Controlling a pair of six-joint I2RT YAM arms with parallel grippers.
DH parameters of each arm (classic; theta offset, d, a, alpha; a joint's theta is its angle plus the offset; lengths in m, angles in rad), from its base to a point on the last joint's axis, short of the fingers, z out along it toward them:
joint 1: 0 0.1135 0.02 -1.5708
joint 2: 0 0 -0.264 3.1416
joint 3: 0.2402 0 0.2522 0
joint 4: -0.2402 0 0.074 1.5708
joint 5: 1.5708 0 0 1.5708
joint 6: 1.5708 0.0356 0 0
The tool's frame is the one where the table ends.
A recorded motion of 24 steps. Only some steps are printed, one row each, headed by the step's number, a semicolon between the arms.
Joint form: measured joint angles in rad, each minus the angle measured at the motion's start. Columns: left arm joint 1, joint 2, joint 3, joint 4, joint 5, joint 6; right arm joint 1, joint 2, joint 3, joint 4, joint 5, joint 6.
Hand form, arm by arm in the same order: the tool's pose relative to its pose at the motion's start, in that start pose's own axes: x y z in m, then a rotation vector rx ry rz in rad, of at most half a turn. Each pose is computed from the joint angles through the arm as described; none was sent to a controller.
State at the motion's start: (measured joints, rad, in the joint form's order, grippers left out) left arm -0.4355 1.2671 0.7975 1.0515 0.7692 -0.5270; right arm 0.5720 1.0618 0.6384 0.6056 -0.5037 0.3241
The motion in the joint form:
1: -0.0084 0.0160 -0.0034 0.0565 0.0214 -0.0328; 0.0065 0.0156 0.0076 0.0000 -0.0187 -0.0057
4: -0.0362 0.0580 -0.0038 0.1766 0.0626 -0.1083; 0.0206 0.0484 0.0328 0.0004 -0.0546 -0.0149
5: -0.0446 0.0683 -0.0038 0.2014 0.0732 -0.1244; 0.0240 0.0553 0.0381 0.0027 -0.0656 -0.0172
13: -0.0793 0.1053 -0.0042 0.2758 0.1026 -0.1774; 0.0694 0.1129 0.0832 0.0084 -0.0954 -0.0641
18: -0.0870 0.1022 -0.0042 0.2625 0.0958 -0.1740; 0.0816 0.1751 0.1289 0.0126 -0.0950 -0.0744
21: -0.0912 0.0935 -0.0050 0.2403 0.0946 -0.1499; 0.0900 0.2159 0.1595 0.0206 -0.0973 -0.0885
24: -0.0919 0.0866 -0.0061 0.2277 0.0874 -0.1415; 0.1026 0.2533 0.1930 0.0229 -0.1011 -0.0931
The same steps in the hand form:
1: 0.0018 -0.0016 0.0017 0.0396 -0.0108 -0.0101; 0.0015 0.0001 0.0034 -0.0218 0.0140 -0.0008
4: 0.0069 -0.0056 0.0078 0.1290 -0.0295 -0.0408; 0.0018 0.0010 0.0115 -0.0676 0.0341 -0.0041
5: 0.0088 -0.0068 0.0094 0.1509 -0.0302 -0.0495; 0.0017 0.0015 0.0132 -0.0816 0.0375 -0.0062
13: 0.0172 -0.0113 0.0160 0.2208 -0.0267 -0.0884; 0.0033 0.0073 0.0297 -0.1534 0.0586 -0.0427
18: 0.0179 -0.0126 0.0173 0.2184 -0.0245 -0.0960; 0.0043 0.0040 0.0440 -0.1622 0.0704 -0.0451
21: 0.0178 -0.0139 0.0177 0.2155 -0.0189 -0.0840; 0.0049 0.0021 0.0536 -0.1726 0.0733 -0.0569
24: 0.0170 -0.0145 0.0174 0.2077 -0.0198 -0.0812; 0.0049 0.0020 0.0635 -0.1883 0.0776 -0.0589

